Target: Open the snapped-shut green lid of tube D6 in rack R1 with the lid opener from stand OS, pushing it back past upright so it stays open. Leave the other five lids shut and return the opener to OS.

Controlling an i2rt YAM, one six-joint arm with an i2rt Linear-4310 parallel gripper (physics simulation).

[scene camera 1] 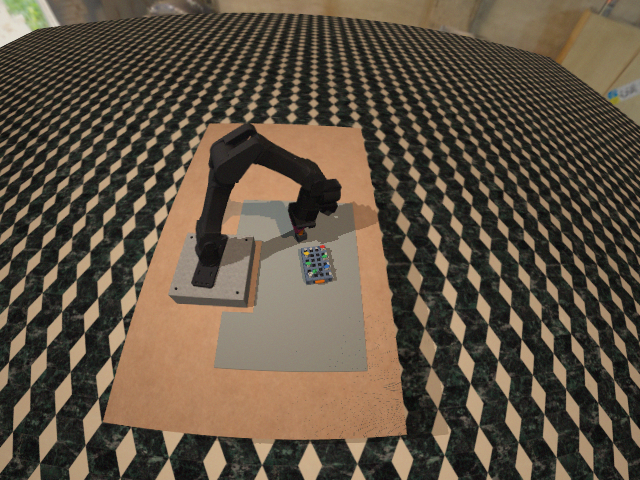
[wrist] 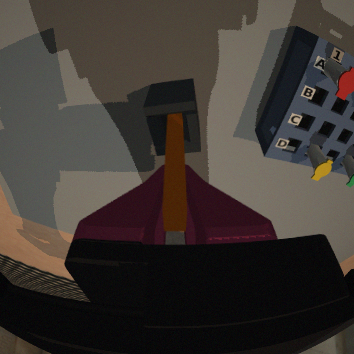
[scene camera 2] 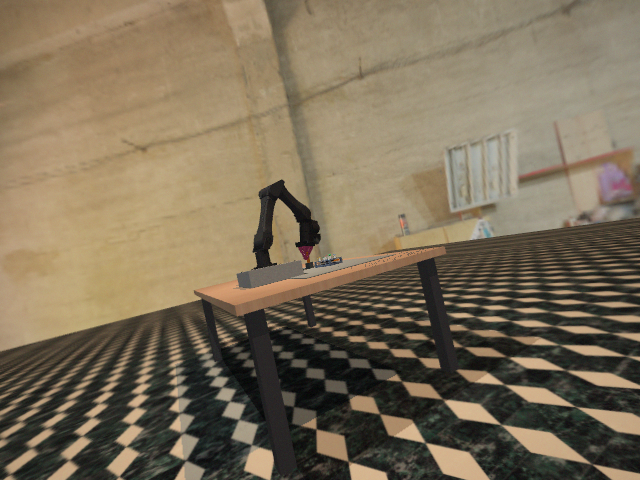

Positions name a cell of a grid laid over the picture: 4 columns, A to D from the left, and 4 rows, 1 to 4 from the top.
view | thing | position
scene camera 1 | grey mat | B3
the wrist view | my gripper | B2
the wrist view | lid opener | B3
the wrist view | grey mat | A2
